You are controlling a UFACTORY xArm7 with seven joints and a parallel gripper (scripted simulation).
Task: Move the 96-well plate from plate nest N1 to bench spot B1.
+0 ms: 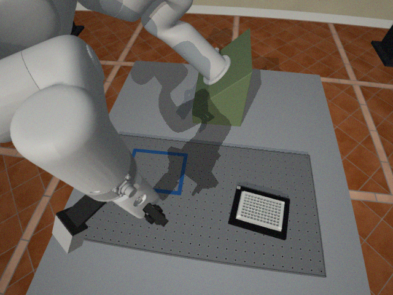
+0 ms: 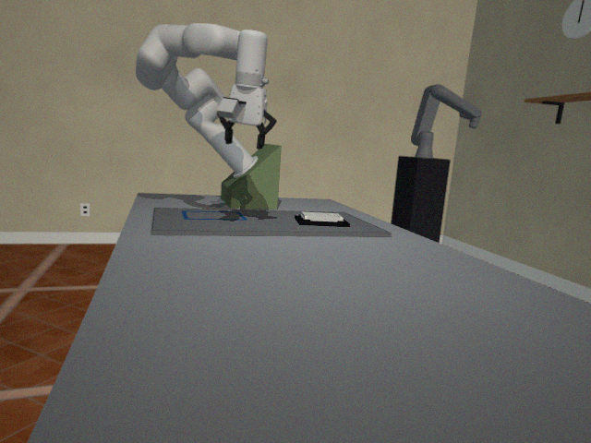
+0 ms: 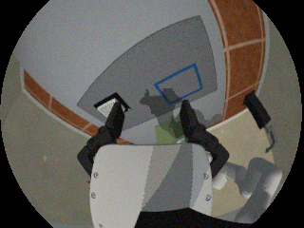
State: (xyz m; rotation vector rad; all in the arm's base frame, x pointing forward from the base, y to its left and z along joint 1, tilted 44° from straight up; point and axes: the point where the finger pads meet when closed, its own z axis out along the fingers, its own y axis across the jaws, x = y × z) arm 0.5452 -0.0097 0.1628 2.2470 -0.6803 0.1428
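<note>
The white 96-well plate is 28 cm to the left of my hand, 22 cm below it and 9 cm behind it. Round my hand: black plate nest (28 cm to the left, 24 cm below, 9 cm behind).
</note>
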